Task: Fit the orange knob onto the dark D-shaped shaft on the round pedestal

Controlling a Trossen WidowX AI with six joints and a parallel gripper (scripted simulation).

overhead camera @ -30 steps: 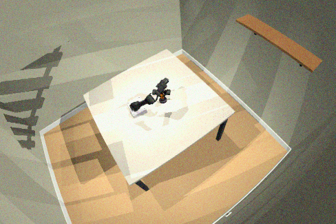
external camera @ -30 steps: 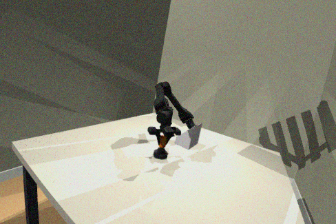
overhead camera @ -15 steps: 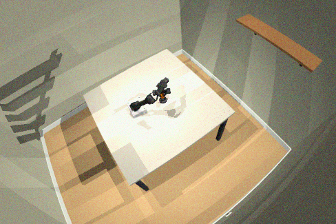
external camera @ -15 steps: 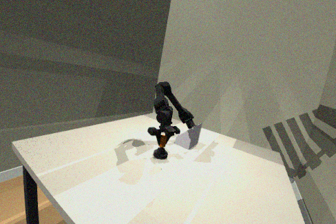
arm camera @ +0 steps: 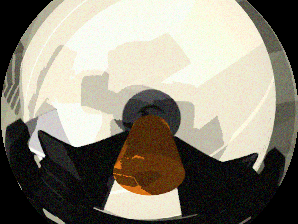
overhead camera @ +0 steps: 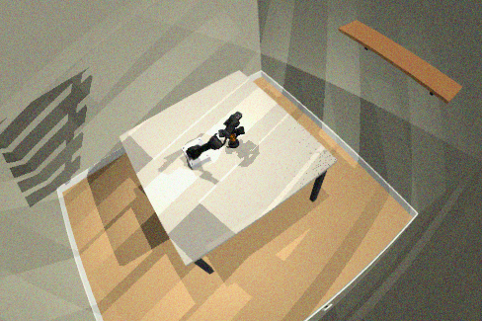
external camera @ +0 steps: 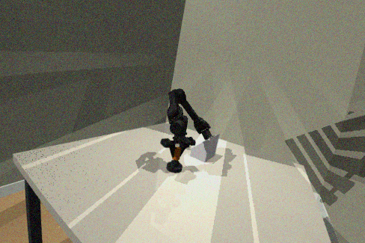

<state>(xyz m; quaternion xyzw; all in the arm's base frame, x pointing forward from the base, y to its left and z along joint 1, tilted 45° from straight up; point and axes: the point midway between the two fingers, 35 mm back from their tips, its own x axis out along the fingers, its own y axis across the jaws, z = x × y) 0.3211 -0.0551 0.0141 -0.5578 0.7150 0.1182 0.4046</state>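
Right now the orange knob is 20 mm above my gripper tip. Round my gripper tip: dark round pedestal 40 mm below.
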